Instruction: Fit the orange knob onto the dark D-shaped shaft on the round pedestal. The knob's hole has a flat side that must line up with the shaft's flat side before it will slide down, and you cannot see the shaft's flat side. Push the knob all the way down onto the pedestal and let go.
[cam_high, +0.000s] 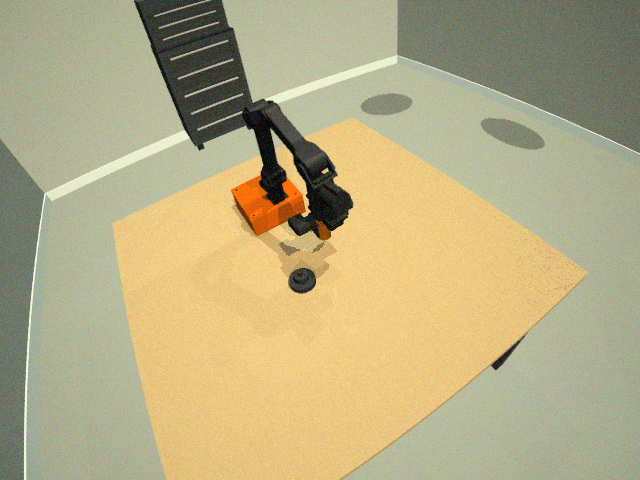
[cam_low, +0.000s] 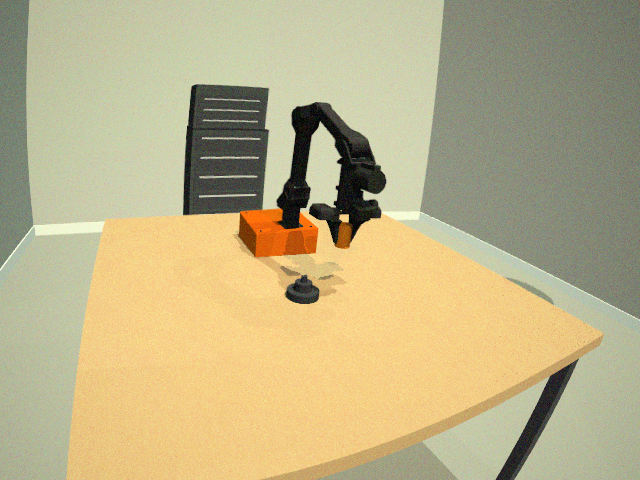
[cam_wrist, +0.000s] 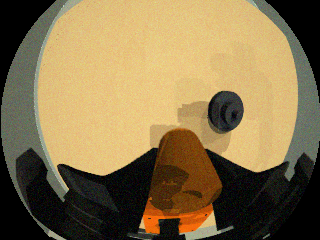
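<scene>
The round dark pedestal is 110 mm to the right of my gripper tip, 100 mm below it and 20 mm ahead of it. Round my gripper tip: orange knob: 20 mm above.
</scene>
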